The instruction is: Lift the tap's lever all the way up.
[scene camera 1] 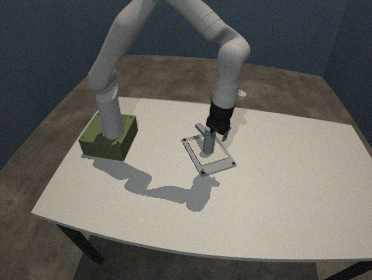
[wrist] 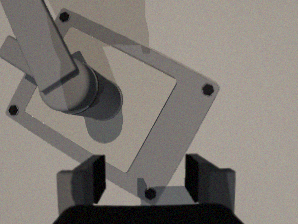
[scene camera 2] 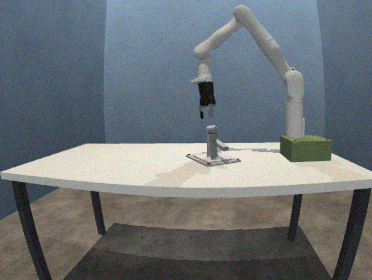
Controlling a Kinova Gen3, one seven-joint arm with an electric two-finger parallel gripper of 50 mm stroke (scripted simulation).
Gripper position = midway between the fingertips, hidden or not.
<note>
In view: my gripper [wrist: 145,171] and a plate [wrist: 192,96].
</note>
